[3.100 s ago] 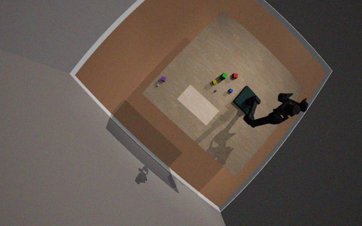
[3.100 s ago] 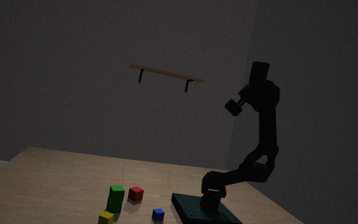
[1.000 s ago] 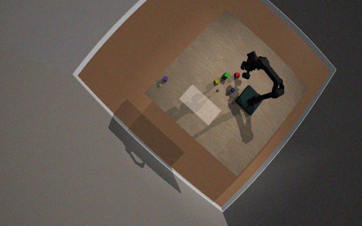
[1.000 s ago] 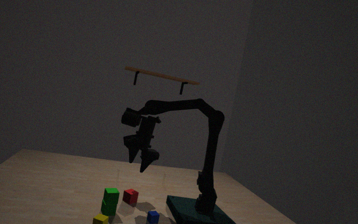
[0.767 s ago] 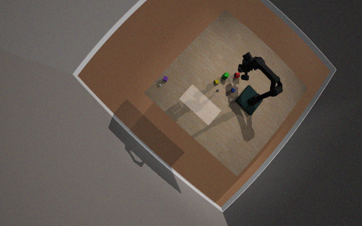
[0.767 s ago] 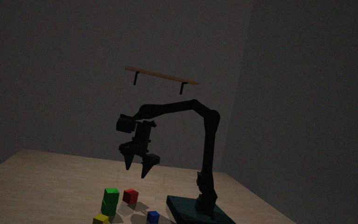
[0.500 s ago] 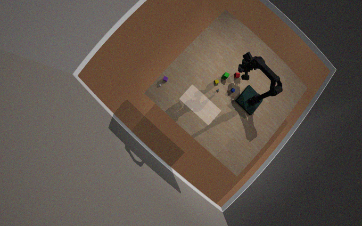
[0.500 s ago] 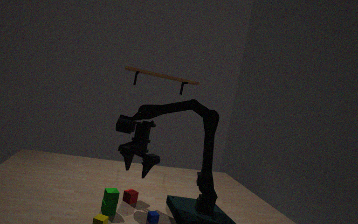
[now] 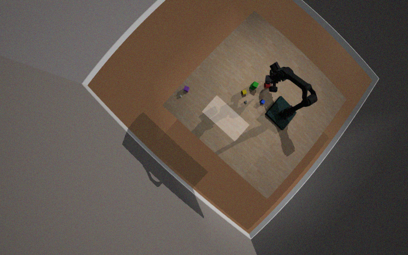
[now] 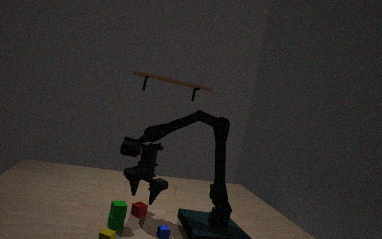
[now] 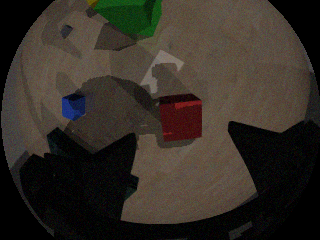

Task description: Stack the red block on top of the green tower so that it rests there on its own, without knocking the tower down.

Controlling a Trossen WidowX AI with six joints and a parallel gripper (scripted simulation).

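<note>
My gripper tip is now 4 cm above the red block. From my gripper tip the other things lie so: blue block (8 cm behind, 14 cm to the left, 4 cm below); purple block (44 cm ahead, 57 cm to the left, 4 cm below); yellow block (9 cm ahead, 21 cm to the left, 4 cm below).
</note>
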